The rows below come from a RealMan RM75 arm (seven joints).
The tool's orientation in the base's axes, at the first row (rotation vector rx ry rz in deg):
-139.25, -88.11, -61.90
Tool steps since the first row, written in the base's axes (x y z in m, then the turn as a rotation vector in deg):
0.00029, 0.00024, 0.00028, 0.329, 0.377, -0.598
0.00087, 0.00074, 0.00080, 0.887, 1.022, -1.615
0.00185, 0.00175, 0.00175, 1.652, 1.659, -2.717
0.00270, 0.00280, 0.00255, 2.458, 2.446, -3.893
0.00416, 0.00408, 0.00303, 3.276, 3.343, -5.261
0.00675, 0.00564, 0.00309, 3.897, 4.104, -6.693
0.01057, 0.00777, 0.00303, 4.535, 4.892, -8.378
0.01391, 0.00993, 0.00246, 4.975, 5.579, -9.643
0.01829, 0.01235, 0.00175, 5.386, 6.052, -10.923
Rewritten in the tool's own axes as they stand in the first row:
0.00042, 0.00020, 0.00004, 0.019, -0.097, 0.773
0.00126, 0.00058, 0.00015, 0.054, -0.264, 2.090
0.00284, 0.00116, 0.00036, 0.085, -0.284, 3.574
0.00433, 0.00157, 0.00063, 0.197, -0.367, 5.197
0.00597, 0.00226, 0.00155, 0.284, -0.552, 7.014
0.00785, 0.00362, 0.00349, 0.179, -0.849, 8.722
0.01041, 0.00566, 0.00639, -0.051, -1.221, 10.639
0.01258, 0.00714, 0.00944, -0.160, -1.579, 12.097
0.01512, 0.00929, 0.01324, -0.449, -1.859, 13.464

